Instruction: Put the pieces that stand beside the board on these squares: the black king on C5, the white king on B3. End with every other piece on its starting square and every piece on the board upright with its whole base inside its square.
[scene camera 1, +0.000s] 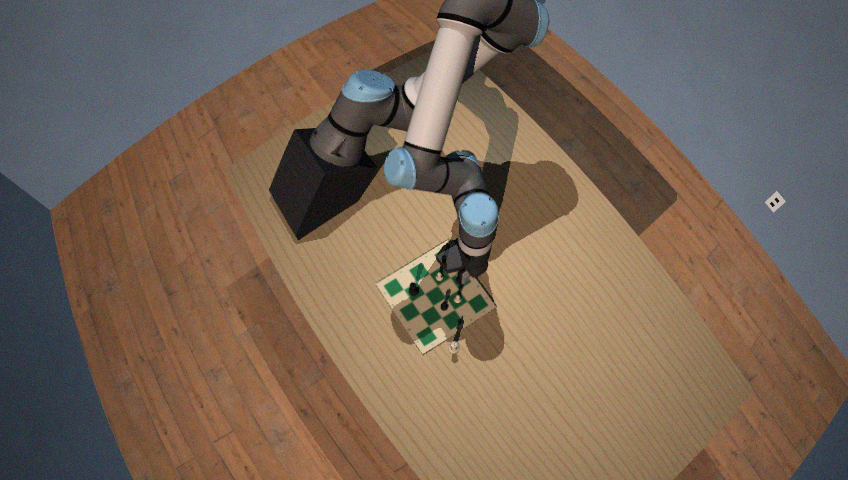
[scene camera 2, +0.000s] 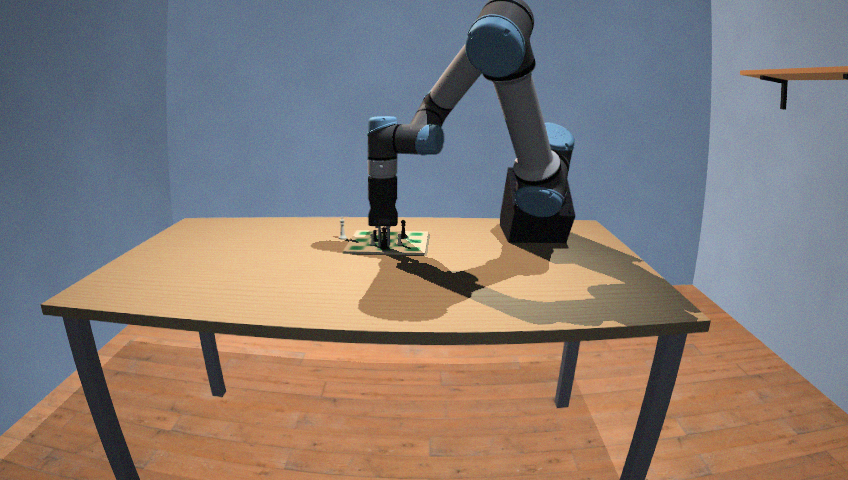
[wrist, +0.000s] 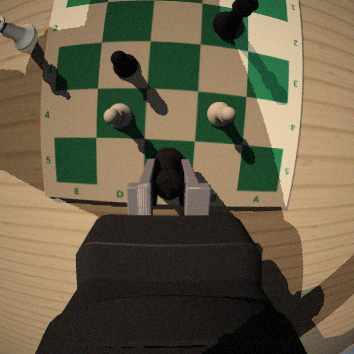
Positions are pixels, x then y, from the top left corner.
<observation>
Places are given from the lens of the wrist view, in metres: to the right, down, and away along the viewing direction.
gripper (wrist: 167, 173): -0.01, 0.00, 0.17
chessboard (wrist: 183, 66): 0.01, -0.08, 0.16
black king (wrist: 168, 185): 0.00, 0.01, 0.12
The marked spots on the black king and the chessboard are 0.10 m apart.
</observation>
